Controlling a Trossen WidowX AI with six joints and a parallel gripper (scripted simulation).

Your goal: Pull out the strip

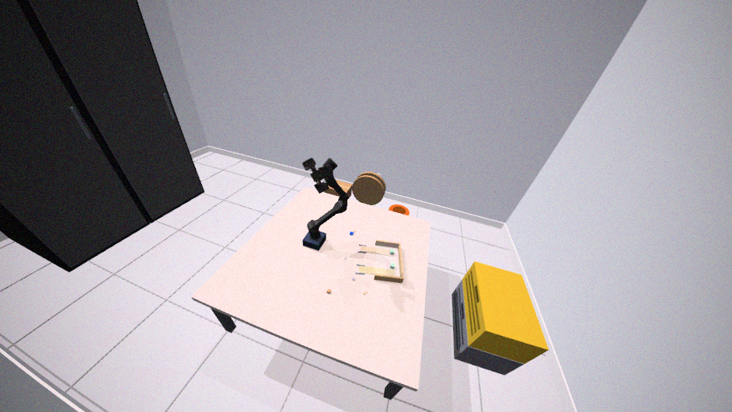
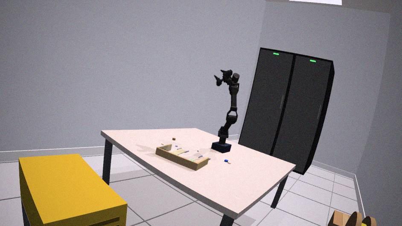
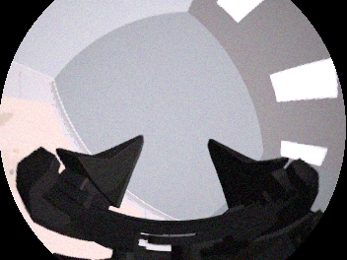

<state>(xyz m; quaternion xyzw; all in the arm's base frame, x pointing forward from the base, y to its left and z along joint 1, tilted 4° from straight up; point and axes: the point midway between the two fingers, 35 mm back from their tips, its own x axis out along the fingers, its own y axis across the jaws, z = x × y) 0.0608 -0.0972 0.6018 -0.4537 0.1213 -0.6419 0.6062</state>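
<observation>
My gripper tip is 660 mm above the blue piece, 370 mm to the right of it and 140 mm short of it.
</observation>
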